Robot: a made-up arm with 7 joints.
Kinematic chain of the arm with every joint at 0, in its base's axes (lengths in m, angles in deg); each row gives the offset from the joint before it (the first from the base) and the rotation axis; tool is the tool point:
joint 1: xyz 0 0.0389 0 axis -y
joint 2: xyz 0 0.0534 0 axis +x
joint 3: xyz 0 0 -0.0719 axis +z
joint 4: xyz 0 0 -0.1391 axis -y
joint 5: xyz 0 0 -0.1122 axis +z
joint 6: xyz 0 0 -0.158 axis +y
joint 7: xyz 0 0 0 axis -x
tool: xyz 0 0 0
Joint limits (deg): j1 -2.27..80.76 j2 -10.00..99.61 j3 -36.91..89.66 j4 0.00..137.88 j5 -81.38..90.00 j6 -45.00..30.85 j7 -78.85..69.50
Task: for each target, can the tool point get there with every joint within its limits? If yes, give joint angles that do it. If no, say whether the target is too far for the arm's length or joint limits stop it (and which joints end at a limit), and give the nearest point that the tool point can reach.
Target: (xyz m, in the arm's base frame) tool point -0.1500 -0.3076 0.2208
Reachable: no: joint limits stop it (at a limit: joint 1, joint 2, joint 3) | nearest point 0.0484 -0.0411 0.1643 | short by 0.337 m
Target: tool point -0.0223 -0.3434 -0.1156
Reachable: no: joint limits stop it (at a limit: joint 1, joint 2, joint 3) | nearest point 0.2088 -0.0993 -0.1644 | short by 0.340 m
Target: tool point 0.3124 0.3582 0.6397
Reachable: no: too far | nearest point 0.1246 0.3233 0.2746 | short by 0.412 m
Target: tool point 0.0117 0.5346 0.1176
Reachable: yes | joints 14.93 84.34 74.85 36.12 -37.16 14.50 3.69
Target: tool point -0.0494 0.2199 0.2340
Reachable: yes | joints 73.77 80.22 32.22 112.74 -18.06 -10.25 -55.95
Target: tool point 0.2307 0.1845 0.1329
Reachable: yes | joints 51.51 69.56 -13.52 109.56 21.93 2.81 -13.68
